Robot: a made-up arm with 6 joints. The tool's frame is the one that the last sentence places.
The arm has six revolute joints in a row. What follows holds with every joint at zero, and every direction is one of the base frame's. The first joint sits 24 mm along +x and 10 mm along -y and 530 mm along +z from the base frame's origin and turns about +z. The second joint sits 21 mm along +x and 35 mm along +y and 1 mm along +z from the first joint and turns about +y. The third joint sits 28 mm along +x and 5 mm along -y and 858 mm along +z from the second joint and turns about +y. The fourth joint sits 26 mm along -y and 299 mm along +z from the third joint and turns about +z. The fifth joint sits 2 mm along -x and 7 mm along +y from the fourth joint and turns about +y. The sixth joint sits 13 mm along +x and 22 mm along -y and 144 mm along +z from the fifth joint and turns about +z. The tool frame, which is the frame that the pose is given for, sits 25 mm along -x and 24 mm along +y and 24 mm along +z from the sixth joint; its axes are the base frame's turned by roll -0.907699, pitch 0.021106 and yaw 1.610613 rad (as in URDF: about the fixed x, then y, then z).
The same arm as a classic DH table. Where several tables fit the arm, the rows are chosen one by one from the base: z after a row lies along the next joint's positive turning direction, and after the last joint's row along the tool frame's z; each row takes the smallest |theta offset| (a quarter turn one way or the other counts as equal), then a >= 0, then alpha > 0; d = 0 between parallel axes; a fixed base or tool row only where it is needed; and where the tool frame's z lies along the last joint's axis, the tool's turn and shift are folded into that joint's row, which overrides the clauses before.
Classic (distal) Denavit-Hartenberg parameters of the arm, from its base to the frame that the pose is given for. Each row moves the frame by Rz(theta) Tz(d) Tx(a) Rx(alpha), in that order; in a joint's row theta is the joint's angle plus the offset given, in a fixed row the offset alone. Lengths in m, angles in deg.
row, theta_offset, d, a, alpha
base (fixed), -22.62, 0, 0.026, 0
joint 1, 22.62, 0.531, 0.021, -90
joint 2, -88.13, 0, 0.8585, 0
joint 3, 88.13, 0.004, 0, 90
joint 4, 0, 0.299, -0.002, -90
joint 5, 0, -0.015, 0.013, 90
joint 6, -88.66, 0.1489, -0.0246, 52.02
tool (fixed), -178.47, 0.031, 0, 0

